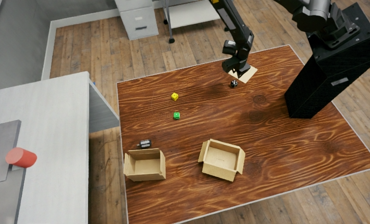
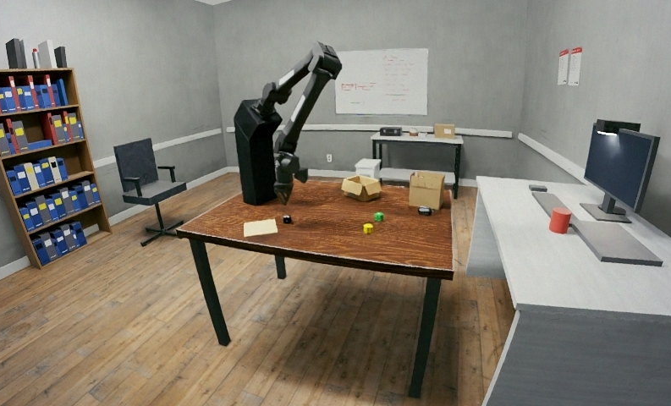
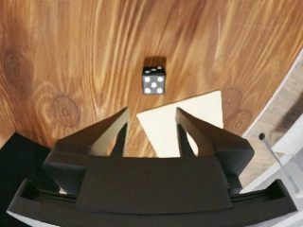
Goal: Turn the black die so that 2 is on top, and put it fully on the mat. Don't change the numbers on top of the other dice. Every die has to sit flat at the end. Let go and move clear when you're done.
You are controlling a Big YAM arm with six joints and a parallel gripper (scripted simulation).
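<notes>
The black die is 8 cm below my hand. Also, from my hand: yellow die 37 cm ahead, 8 cm below, 3 cm to the right; then mat 10 cm below, 9 cm behind, 8 cm to the right; then green die 39 cm ahead, 10 cm to the left, 8 cm below.
</notes>
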